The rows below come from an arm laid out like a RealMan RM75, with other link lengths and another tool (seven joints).
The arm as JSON. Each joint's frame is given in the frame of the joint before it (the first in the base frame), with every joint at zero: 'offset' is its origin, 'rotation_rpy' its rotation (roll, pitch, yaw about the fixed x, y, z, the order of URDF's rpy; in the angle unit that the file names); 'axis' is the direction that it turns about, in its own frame. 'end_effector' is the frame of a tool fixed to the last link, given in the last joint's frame.
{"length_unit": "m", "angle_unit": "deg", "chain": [
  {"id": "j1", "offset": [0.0, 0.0, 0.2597], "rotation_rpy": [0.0, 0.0, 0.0], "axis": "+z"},
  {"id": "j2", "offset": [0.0, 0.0, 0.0], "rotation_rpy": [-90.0, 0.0, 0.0], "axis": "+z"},
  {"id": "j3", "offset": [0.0, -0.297, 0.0], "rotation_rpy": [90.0, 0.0, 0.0], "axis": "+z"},
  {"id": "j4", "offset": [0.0, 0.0, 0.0], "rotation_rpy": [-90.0, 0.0, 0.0], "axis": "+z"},
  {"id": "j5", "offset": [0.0, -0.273, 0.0], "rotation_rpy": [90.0, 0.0, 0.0], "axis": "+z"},
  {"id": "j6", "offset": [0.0, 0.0, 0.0], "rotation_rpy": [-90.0, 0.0, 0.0], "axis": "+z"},
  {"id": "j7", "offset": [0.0, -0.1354, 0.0], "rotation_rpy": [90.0, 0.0, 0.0], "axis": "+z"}
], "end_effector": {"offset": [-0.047, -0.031, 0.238], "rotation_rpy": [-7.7, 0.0, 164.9]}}
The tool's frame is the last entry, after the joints.
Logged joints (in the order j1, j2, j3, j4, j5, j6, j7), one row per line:
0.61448 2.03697 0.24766 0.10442 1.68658 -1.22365 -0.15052
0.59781 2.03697 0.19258 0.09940 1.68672 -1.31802 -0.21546
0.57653 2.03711 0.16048 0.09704 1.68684 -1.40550 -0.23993
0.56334 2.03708 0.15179 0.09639 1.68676 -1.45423 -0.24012
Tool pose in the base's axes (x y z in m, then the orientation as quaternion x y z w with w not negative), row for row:
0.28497 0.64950 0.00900 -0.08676 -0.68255 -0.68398 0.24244
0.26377 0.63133 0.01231 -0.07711 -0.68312 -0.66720 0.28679
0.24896 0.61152 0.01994 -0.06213 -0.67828 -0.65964 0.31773
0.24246 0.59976 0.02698 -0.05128 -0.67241 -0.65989 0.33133
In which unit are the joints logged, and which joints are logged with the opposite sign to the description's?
The joints are logged in radians. Opposite sign: j5, j7.
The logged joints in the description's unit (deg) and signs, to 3 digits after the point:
35.207 116.710 14.190 5.983 -96.634 -70.110 8.624
34.252 116.710 11.034 5.695 -96.642 -75.517 12.345
33.033 116.718 9.195 5.560 -96.649 -80.529 13.747
32.277 116.716 8.697 5.523 -96.644 -83.321 13.758

